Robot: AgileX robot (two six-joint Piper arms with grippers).
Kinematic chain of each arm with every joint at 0, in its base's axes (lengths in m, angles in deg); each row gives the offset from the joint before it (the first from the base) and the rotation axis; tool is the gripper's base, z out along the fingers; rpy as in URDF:
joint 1: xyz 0 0 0.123 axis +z
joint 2: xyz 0 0 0 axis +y
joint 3: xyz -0.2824 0 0.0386 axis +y
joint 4: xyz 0.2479 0 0.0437 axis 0.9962 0 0.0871
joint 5: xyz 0 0 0 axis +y
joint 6: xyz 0.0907 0 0.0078 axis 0.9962 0 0.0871
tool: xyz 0 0 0 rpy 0 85 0
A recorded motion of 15 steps. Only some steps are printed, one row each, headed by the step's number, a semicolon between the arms.
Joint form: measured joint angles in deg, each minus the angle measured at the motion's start. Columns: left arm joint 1, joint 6, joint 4, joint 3, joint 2, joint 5; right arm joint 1, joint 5, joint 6, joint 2, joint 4, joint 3.
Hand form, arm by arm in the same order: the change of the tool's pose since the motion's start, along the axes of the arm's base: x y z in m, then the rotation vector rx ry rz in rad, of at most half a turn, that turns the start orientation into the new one. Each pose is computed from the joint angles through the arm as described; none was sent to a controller.
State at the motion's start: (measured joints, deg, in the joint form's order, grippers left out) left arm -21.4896 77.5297 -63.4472 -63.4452 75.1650 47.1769; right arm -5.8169 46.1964 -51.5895 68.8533 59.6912 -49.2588
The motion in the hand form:
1: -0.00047 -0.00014 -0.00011 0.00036 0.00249 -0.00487; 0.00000 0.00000 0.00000 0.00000 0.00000 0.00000
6: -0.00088 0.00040 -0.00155 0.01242 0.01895 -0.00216; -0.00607 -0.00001 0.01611 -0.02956 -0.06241 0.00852
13: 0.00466 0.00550 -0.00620 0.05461 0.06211 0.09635; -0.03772 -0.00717 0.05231 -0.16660 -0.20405 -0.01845
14: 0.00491 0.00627 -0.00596 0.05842 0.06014 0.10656; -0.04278 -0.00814 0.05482 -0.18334 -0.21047 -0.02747
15: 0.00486 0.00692 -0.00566 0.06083 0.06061 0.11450; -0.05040 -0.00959 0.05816 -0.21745 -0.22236 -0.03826
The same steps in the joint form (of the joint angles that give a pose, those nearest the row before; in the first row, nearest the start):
1: 0.00 0.00 0.00 0.00 0.00 0.31; 0.00 0.00 0.00 0.00 0.00 0.00
6: 0.00 -1.48 1.27 0.00 0.00 0.66; 0.00 0.22 0.00 -2.26 -1.40 -1.58
13: 0.00 -9.36 7.48 0.00 0.00 -2.66; -1.38 0.55 2.77 -10.70 -10.02 -3.98
14: 0.00 -9.96 8.11 0.00 -0.12 -3.10; -1.53 0.65 3.82 -11.86 -11.60 -3.98
15: 0.00 -10.59 8.64 0.00 -0.26 -3.36; -1.63 0.77 5.15 -13.61 -14.31 -3.98

